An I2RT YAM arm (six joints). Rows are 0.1 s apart.
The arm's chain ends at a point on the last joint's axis. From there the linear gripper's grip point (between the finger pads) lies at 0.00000 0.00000 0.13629 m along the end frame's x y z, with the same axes.
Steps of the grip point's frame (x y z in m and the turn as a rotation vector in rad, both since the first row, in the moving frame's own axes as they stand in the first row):
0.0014 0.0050 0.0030 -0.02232 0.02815 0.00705
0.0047 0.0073 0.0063 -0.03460 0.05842 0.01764
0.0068 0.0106 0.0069 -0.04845 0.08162 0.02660
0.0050 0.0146 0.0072 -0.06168 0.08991 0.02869
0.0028 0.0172 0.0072 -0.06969 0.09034 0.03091
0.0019 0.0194 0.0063 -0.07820 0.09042 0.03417
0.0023 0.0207 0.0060 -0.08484 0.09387 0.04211
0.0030 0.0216 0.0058 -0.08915 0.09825 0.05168
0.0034 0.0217 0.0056 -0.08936 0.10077 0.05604
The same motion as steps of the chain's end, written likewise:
-0.0024 0.0019 0.0031 -0.02232 0.02815 0.00705
-0.0032 0.0025 0.0066 -0.03460 0.05842 0.01764
-0.0042 0.0039 0.0075 -0.04845 0.08162 0.02660
-0.0071 0.0060 0.0080 -0.06168 0.08991 0.02869
-0.0093 0.0075 0.0081 -0.06969 0.09034 0.03091
-0.0102 0.0086 0.0073 -0.07820 0.09042 0.03417
-0.0102 0.0089 0.0071 -0.08484 0.09387 0.04211
-0.0100 0.0091 0.0070 -0.08915 0.09825 0.05168
-0.0099 0.0092 0.0068 -0.08936 0.10077 0.05604

